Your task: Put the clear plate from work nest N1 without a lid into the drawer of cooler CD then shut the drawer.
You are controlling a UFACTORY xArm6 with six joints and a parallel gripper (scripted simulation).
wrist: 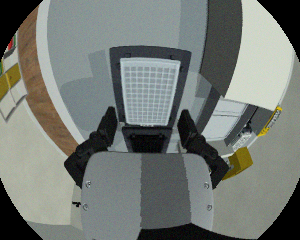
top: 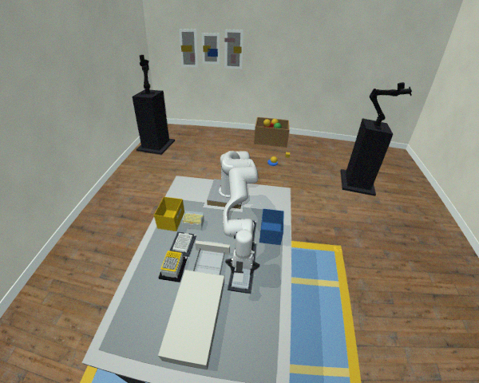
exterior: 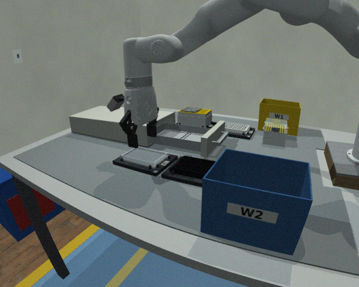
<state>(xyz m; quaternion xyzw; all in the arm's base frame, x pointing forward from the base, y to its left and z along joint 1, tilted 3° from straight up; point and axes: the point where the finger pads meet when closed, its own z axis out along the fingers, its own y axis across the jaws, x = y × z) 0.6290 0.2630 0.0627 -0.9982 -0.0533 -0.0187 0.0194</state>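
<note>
My gripper is now 6 cm above the clear plate. From my hand the other things lie so: black plate 17 cm behind, 2 cm to the right, 6 cm below; drawer 3 cm behind, 19 cm to the right, 5 cm below; nest 7 cm below.
</note>
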